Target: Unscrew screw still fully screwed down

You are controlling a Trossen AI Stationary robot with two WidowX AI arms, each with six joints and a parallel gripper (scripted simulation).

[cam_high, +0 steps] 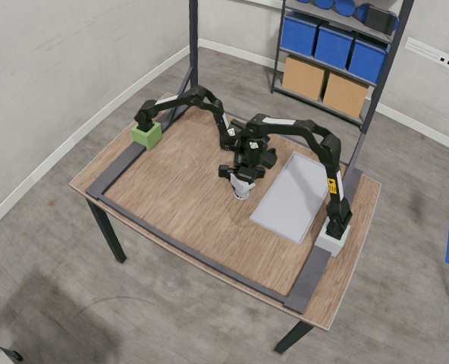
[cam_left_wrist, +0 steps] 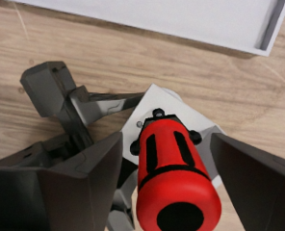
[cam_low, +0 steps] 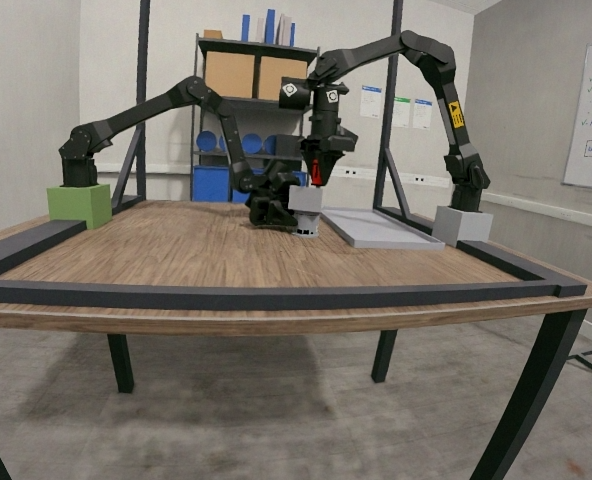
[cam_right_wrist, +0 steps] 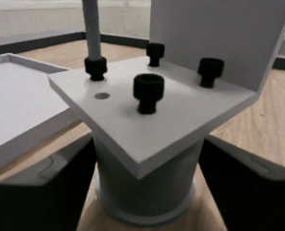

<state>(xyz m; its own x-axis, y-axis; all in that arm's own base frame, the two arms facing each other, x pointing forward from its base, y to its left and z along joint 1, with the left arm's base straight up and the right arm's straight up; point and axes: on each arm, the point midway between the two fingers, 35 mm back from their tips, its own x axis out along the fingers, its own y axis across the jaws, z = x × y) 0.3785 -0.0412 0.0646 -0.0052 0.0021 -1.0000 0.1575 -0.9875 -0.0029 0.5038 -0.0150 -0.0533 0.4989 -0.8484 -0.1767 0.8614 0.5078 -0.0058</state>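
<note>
My left hand is 30 mm above the red screwdriver. From my left hand the other things lie so: grey joint module: 10 mm ahead, 20 mm to the right, 120 mm below; grey bracket: 10 mm ahead, 20 mm to the right, 80 mm below; shallow grey tray: 120 mm behind, 170 mm to the left, 140 mm below.
The grey joint module lies 2 cm ahead of my right hand and 2 cm to the left of it. Round my right hand: grey bracket: 2 cm ahead, 2 cm to the left, 4 cm above; then red screwdriver: 1 cm ahead, 4 cm to the left, 9 cm above; then shallow grey tray: 10 cm behind, 21 cm to the left, 3 cm below.
</note>
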